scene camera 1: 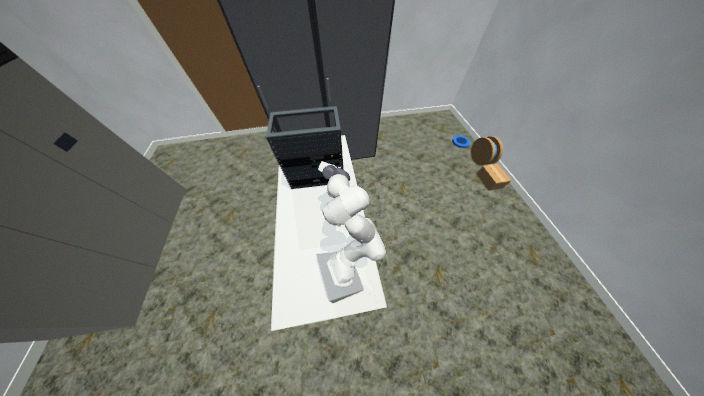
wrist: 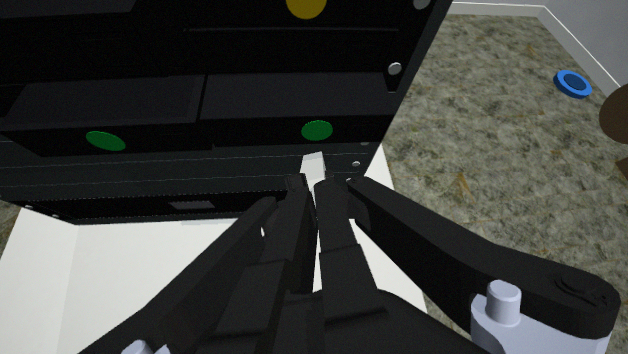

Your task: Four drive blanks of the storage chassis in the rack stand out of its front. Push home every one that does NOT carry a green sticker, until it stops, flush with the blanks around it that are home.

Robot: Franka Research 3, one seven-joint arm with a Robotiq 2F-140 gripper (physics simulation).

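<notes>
In the wrist view, two dark blanks with green stickers stand out of the chassis [wrist: 295, 55] side by side: a left one [wrist: 60, 142] and a right one [wrist: 260, 132]. Above them, a blank's yellow sticker [wrist: 306, 6] is cut by the top edge. Part of another dark blank [wrist: 60, 7] shows at top left; I cannot tell how far it stands out. My gripper [scene camera 1: 323, 167] [wrist: 316, 168] is shut and empty, just below the right green-stickered blank. A pale block [wrist: 313, 166] shows at its fingertips. In the scene view, the chassis is too small to tell the blanks apart.
The rack [scene camera 1: 304, 133] stands at the far end of the white table [scene camera 1: 295, 300]. Its lower panels [wrist: 125, 172] lie behind and below the green-stickered blanks. A blue ring [scene camera 1: 454, 143] [wrist: 560, 85] and a wooden block [scene camera 1: 492, 179] are off to the right.
</notes>
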